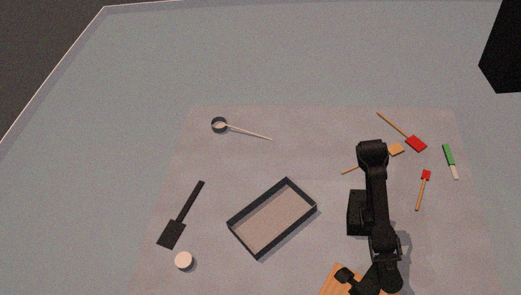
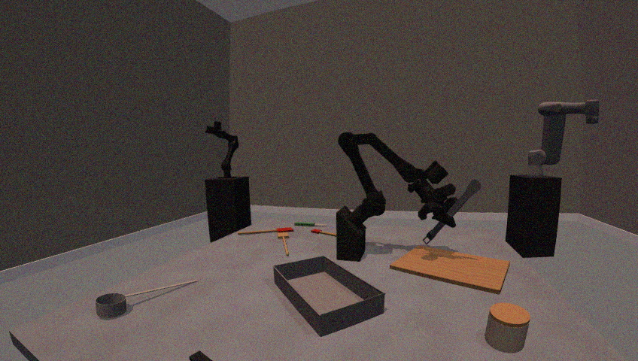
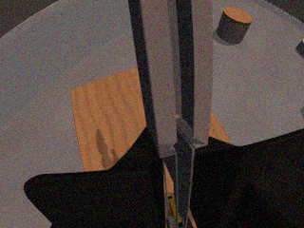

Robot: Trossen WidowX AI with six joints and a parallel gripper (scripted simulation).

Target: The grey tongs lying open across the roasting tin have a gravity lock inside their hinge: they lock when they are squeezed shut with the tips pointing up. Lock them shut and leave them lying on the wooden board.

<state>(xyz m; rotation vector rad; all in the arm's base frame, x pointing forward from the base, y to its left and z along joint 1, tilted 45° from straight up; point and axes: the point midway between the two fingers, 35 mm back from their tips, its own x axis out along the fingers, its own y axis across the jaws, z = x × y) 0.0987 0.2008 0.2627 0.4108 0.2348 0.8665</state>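
The wooden board lies 140 mm below my gripper tip. The rest, counted from my gripper tip: white disc (550 mm ahead, 240 mm to the right, 130 mm below); dark roasting tin (220 mm ahead, 400 mm to the right, 120 mm below); lidded jar (390 mm ahead, 10 mm to the left, 110 mm below).
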